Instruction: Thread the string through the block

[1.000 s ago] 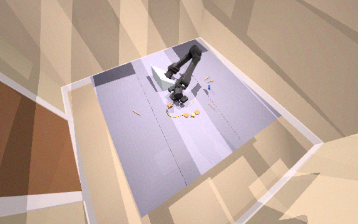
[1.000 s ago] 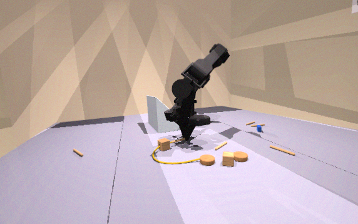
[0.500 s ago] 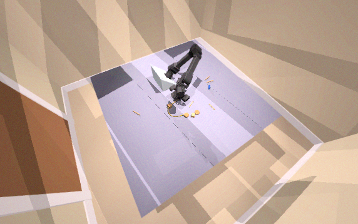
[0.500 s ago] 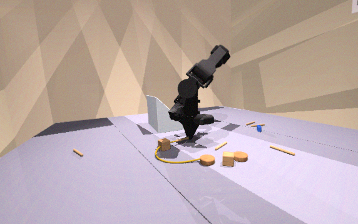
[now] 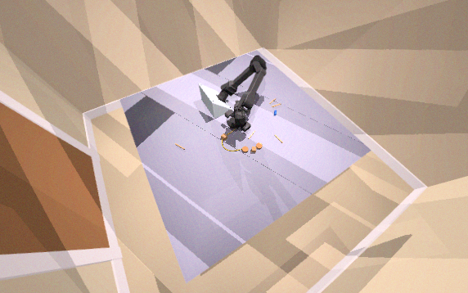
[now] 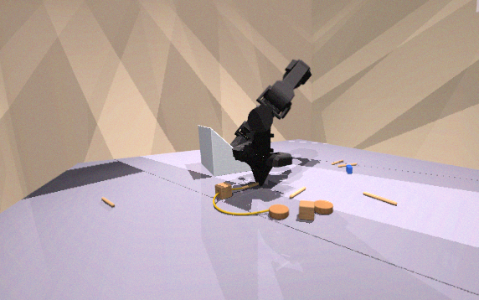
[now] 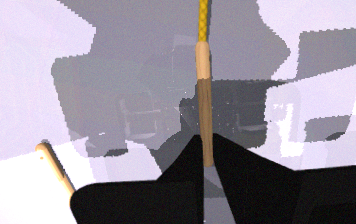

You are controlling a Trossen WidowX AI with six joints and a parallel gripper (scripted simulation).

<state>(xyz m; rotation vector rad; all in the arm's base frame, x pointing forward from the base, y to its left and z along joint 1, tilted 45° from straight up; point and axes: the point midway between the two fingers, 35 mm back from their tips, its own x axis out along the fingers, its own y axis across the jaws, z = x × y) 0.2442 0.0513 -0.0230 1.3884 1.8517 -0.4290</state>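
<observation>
The thin wooden stick lies 40 mm to the right of my gripper tip, 10 mm ahead of it and 10 mm above it. Also, from my gripper tip: round wooden button: 180 mm ahead, 20 mm to the right, 10 mm above; plain wooden cube: 200 mm ahead, 30 mm to the left, 10 mm above; disc: 190 mm ahead, 70 mm to the left, 10 mm above.
</observation>
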